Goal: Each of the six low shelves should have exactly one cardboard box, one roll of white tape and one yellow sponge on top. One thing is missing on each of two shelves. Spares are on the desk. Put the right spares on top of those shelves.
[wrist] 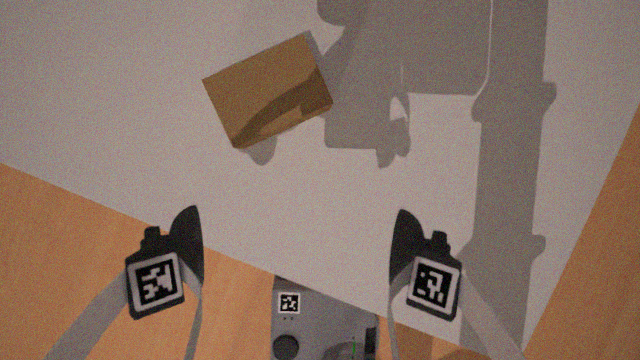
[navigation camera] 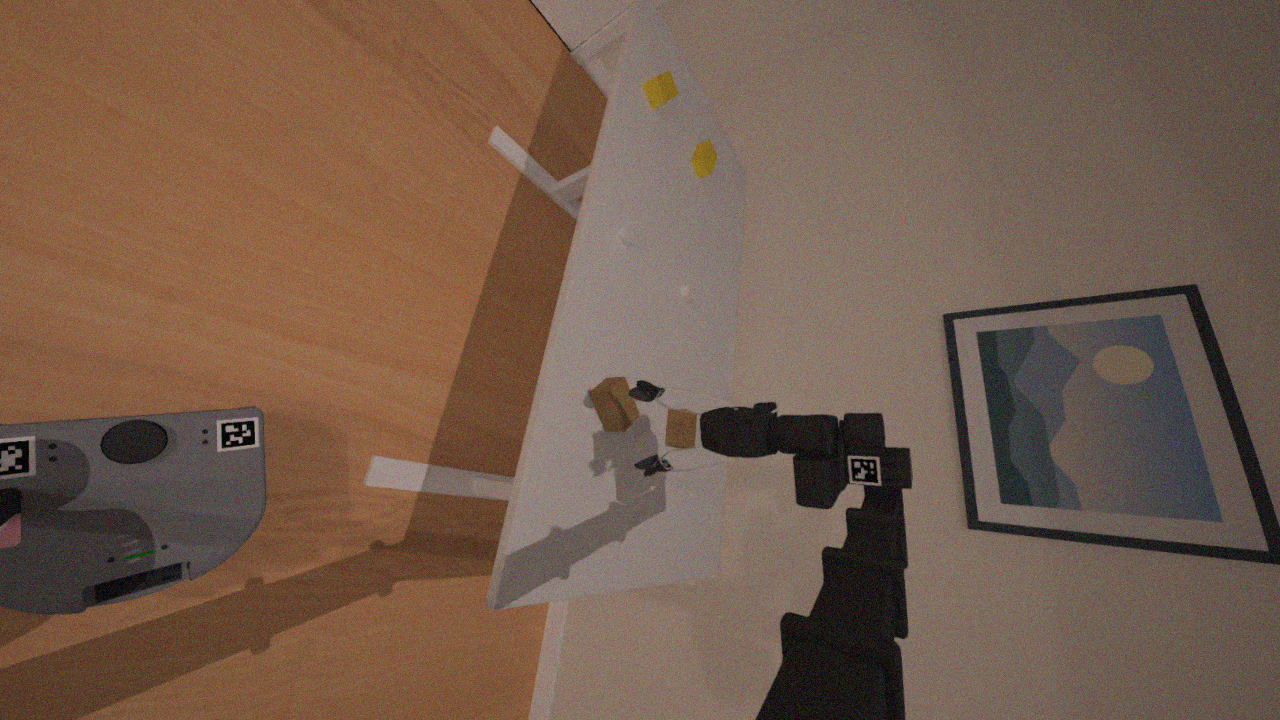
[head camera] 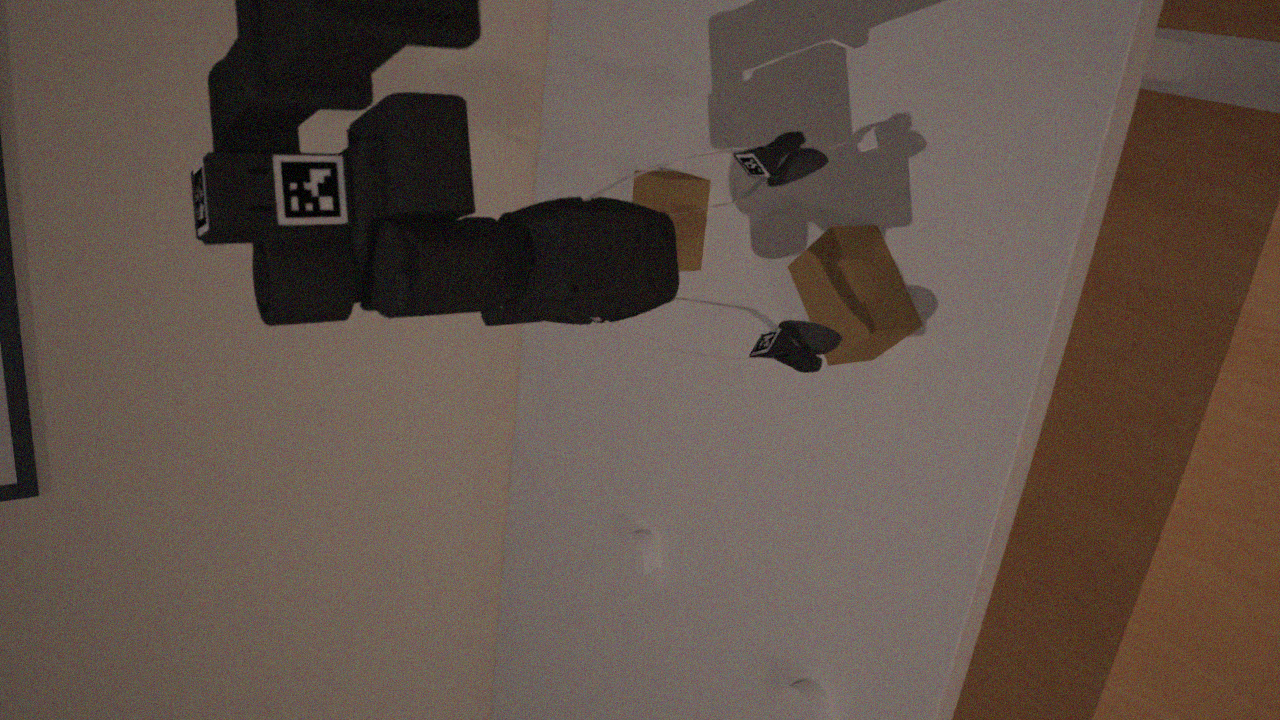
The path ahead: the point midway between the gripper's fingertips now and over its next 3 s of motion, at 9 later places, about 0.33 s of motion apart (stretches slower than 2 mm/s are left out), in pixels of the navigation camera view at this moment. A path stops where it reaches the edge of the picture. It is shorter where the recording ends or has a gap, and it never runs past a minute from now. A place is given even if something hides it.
My gripper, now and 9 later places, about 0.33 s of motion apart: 634,427; 637,422; 647,411; 657,408; 663,406; 665,406; 666,401; 666,393; 666,391; 664,391
